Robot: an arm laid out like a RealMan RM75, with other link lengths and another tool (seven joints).
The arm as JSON. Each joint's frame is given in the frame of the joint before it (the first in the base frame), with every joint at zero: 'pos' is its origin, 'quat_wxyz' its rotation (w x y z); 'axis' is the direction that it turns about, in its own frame. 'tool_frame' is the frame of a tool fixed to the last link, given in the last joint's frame.
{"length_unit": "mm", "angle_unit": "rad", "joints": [
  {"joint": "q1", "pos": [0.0, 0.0, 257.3], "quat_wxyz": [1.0, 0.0, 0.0, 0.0], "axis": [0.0, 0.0, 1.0]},
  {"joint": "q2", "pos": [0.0, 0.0, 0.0], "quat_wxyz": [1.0, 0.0, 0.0, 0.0], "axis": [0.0, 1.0, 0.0]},
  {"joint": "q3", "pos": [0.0, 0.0, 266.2], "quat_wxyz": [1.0, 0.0, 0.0, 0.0], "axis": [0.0, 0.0, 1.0]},
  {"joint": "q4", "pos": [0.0, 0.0, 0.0], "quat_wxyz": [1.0, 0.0, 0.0, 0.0], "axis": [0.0, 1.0, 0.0]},
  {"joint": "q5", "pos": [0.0, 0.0, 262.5], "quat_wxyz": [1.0, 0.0, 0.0, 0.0], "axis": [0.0, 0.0, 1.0]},
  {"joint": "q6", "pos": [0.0, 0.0, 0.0], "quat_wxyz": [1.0, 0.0, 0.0, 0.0], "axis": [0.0, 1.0, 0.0]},
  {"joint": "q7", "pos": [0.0, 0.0, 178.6], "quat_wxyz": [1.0, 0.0, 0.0, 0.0], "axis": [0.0, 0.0, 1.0]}
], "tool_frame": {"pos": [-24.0, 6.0, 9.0], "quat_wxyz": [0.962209, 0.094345, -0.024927, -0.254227]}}
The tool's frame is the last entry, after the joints.
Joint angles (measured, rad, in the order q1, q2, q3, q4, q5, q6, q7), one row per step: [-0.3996, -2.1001, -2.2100, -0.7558, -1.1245, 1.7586, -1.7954]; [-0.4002, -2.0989, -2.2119, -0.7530, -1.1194, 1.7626, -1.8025]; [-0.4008, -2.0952, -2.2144, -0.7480, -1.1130, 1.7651, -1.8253]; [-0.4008, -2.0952, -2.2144, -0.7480, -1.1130, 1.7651, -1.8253]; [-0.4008, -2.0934, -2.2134, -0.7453, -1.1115, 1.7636, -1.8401]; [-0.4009, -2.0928, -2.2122, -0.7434, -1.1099, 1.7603, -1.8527]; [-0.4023, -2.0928, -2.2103, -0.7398, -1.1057, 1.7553, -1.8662]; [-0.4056, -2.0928, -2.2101, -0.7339, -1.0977, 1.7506, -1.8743]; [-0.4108, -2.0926, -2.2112, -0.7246, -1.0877, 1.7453, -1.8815]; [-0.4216, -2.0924, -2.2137, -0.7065, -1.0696, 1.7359, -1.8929]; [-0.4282, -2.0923, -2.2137, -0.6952, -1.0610, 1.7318, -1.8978]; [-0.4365, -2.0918, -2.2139, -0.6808, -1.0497, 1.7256, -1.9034]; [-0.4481, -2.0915, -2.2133, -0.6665, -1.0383, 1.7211, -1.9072]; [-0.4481, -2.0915, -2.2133, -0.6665, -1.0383, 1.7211, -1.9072]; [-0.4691, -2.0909, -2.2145, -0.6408, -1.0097, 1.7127, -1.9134]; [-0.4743, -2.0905, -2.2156, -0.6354, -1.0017, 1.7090, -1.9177]
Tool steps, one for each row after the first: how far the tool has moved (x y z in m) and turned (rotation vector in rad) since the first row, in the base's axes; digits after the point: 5 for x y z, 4 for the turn. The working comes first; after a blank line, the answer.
Tool pose at each row, in the base's axes (x y z in m, rotation vector in rad; the steps are taken from these numbers as rounded here): [-0.29427, 0.29142, -0.05853, 2.4184, 1.8596, 0.3418]; [-0.29498, 0.29023, -0.05822, 2.4075, 1.8671, 0.3322]; [-0.29659, 0.28896, -0.05720, 2.3803, 1.8951, 0.3148]; [-0.29659, 0.28896, -0.05720, 2.3803, 1.8951, 0.3148]; [-0.29730, 0.28854, -0.05706, 2.3639, 1.9134, 0.3055]; [-0.29780, 0.28842, -0.05740, 2.3507, 1.9296, 0.2978]; [-0.29835, 0.28825, -0.05849, 2.3365, 1.9471, 0.2855]; [-0.29921, 0.28805, -0.05989, 2.3271, 1.9594, 0.2707]; [-0.30022, 0.28787, -0.06167, 2.3169, 1.9718, 0.2542]; [-0.30167, 0.28771, -0.06507, 2.2996, 1.9912, 0.2250]; [-0.30204, 0.28738, -0.06721, 2.2901, 1.9979, 0.2091]; [-0.30279, 0.28707, -0.06980, 2.2794, 2.0070, 0.1886]; [-0.30240, 0.28736, -0.07245, 2.2734, 2.0079, 0.1669]; [-0.30240, 0.28736, -0.07245, 2.2734, 2.0079, 0.1669]; [-0.30294, 0.28726, -0.07708, 2.2648, 2.0108, 0.1185]; [-0.30333, 0.28765, -0.07796, 2.2619, 2.0159, 0.1057]

[-0.00071, -0.00119, 0.00031, -0.0085, 0.0013, 0.0074]; [-0.00232, -0.00246, 0.00133, -0.0226, 0.0055, 0.0315]; [-0.00232, -0.00246, 0.00133, -0.0226, 0.0055, 0.0315]; [-0.00303, -0.00288, 0.00147, -0.0298, 0.0081, 0.0470]; [-0.00353, -0.00300, 0.00113, -0.0349, 0.0111, 0.0603]; [-0.00408, -0.00317, 0.00004, -0.0421, 0.0162, 0.0746]; [-0.00494, -0.00337, -0.00136, -0.0496, 0.0231, 0.0842]; [-0.00595, -0.00355, -0.00314, -0.0582, 0.0304, 0.0942]; [-0.00740, -0.00371, -0.00654, -0.0738, 0.0431, 0.1102]; [-0.00777, -0.00404, -0.00868, -0.0840, 0.0486, 0.1168]; [-0.00852, -0.00435, -0.01127, -0.0957, 0.0567, 0.1250]; [-0.00813, -0.00406, -0.01392, -0.1087, 0.0646, 0.1270]; [-0.00813, -0.00406, -0.01392, -0.1087, 0.0646, 0.1270]; [-0.00867, -0.00416, -0.01855, -0.1339, 0.0853, 0.1304]; [-0.00906, -0.00377, -0.01943, -0.1389, 0.0923, 0.1340]
